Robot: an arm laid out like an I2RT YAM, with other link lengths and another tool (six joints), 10 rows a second.
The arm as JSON. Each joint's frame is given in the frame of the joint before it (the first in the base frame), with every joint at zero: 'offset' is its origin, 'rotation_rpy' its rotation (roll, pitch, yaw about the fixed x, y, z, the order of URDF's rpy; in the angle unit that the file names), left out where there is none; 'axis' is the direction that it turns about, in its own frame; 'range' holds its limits. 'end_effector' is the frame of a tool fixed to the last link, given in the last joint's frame.
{
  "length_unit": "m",
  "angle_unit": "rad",
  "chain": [
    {
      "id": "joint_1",
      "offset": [
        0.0,
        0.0,
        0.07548
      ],
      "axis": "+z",
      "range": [
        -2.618,
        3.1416
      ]
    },
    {
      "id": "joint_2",
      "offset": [
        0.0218,
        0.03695,
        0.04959
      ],
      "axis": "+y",
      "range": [
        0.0,
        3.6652
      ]
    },
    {
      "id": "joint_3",
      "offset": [
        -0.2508,
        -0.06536,
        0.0
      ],
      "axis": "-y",
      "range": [
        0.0,
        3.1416
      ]
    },
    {
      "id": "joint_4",
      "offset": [
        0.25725,
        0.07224,
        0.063
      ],
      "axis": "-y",
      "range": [
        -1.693,
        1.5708
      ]
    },
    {
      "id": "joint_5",
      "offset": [
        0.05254,
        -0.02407,
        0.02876
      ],
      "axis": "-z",
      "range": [
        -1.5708,
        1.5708
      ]
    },
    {
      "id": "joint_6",
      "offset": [
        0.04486,
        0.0,
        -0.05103
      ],
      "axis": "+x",
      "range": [
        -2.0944,
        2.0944
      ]
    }
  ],
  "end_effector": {
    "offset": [
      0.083,
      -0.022,
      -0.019
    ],
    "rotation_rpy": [
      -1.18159,
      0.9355,
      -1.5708
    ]
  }
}
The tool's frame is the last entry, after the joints.
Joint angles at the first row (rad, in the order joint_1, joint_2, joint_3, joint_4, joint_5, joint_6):
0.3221, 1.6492, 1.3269, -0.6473, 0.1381, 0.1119
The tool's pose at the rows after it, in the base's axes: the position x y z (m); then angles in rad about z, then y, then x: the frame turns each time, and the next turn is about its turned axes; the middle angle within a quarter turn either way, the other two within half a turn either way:
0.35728 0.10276 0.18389 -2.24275 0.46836 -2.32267
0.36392 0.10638 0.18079 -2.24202 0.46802 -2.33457
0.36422 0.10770 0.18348 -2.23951 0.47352 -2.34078
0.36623 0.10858 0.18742 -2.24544 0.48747 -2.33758
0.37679 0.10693 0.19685 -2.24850 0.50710 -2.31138
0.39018 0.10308 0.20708 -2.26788 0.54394 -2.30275
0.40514 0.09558 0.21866 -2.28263 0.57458 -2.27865
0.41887 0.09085 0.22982 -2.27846 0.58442 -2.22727
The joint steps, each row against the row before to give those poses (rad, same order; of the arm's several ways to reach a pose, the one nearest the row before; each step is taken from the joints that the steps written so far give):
0.0000, -0.0002, 0.0014, 0.0107, -0.0123, 0.0108
0.0000, 0.0337, 0.0276, 0.0000, -0.0106, 0.0000
0.0000, 0.0001, 0.0109, -0.0092, -0.0094, 0.0000
0.0000, 0.0000, 0.0123, 0.0000, 0.0000, 0.0091
-0.0091, 0.0184, 0.0473, 0.0000, 0.0108, 0.0001
-0.0231, 0.0244, 0.0583, 0.0000, -0.0107, 0.0092
-0.0276, 0.0276, 0.0645, 0.0000, -0.0001, 0.0000
-0.0092, 0.0322, 0.0657, 0.0000, 0.0320, -0.0092

